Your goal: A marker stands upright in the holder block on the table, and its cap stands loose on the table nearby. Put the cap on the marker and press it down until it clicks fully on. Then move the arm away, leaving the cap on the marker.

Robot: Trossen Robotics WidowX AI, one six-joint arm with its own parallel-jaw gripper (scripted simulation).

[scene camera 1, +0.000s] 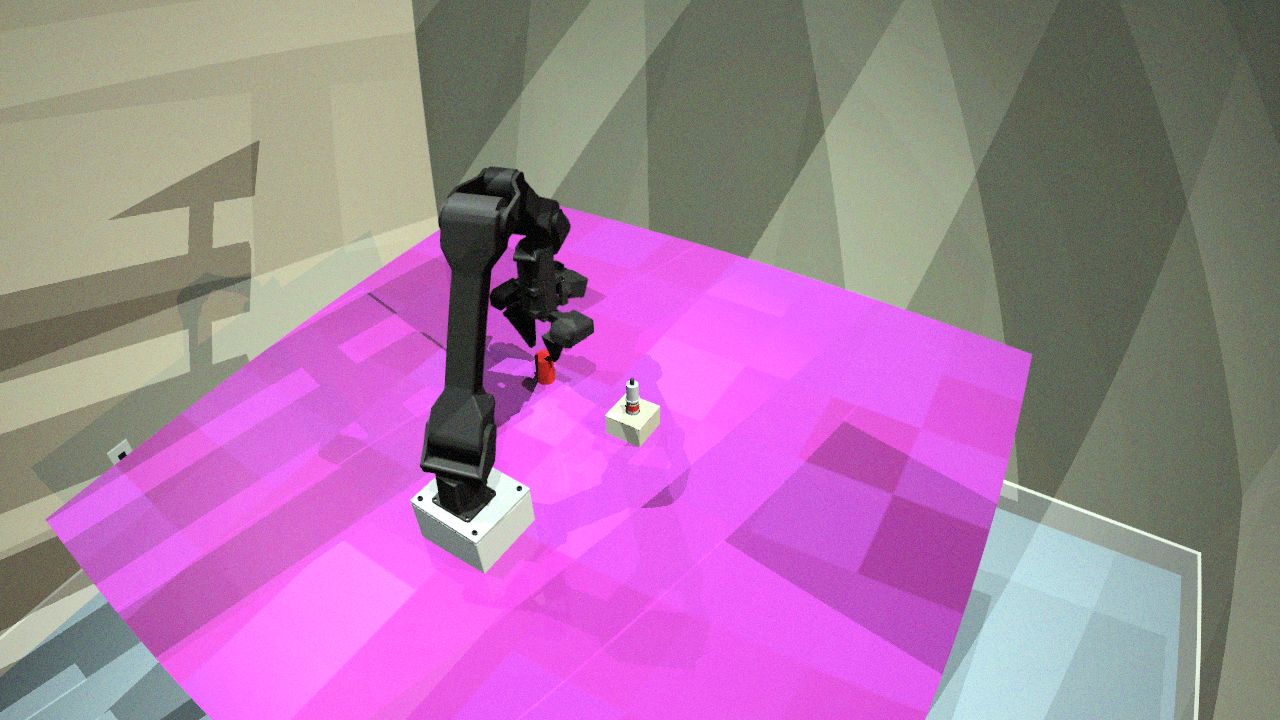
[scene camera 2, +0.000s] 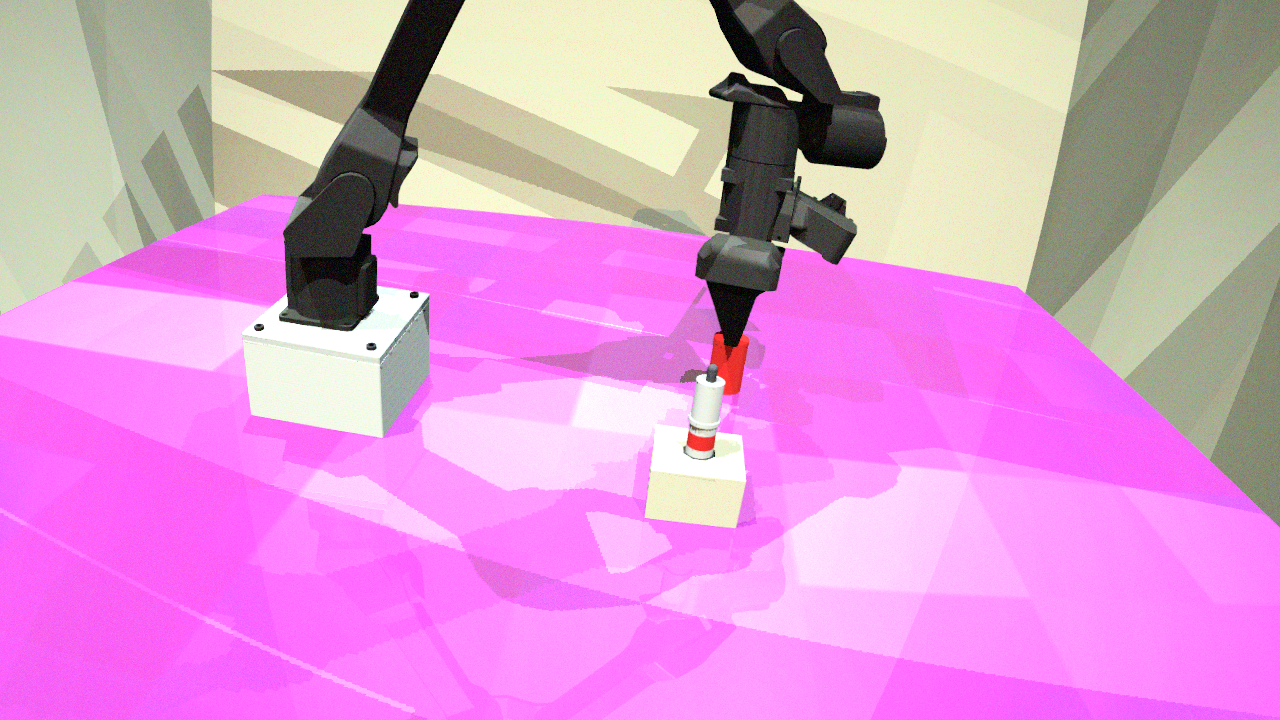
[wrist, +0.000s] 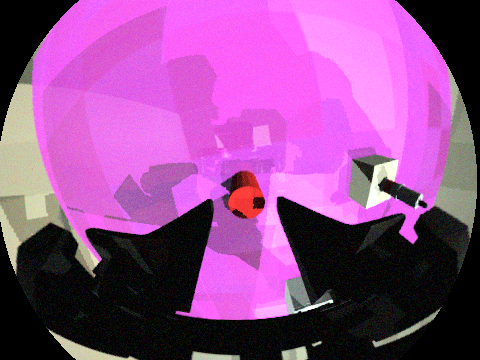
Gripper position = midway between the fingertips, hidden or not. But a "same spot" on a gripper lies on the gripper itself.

The gripper shows in scene camera 1, in scene camera 2 (735, 334) and in the wrist view. One and the same spot on the gripper: (scene camera 1: 525, 325) is (wrist: 194, 260).
